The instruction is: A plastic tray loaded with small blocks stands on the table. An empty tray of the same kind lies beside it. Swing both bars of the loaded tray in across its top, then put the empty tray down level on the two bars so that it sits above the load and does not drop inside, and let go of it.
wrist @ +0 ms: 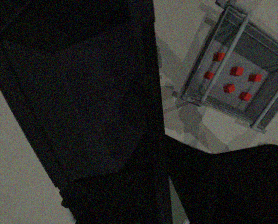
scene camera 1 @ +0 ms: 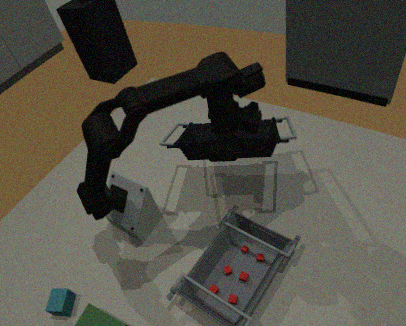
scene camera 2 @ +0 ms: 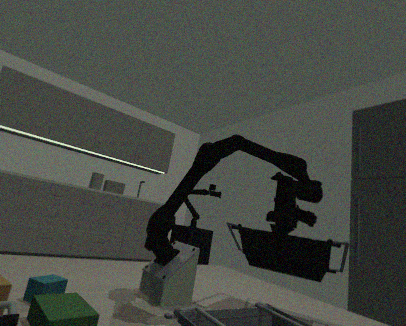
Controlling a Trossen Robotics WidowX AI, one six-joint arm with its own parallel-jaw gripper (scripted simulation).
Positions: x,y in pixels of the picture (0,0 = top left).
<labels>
my gripper: wrist; scene camera 1 227,153; scene camera 2
tray: wrist 87,87; scene camera 1; scene camera 2
same spot on tray: (scene camera 1: pixel 262 144) = (scene camera 2: pixel 314 247)
same spot on my gripper: (wrist: pixel 231 180) = (scene camera 2: pixel 289 226)
</labels>
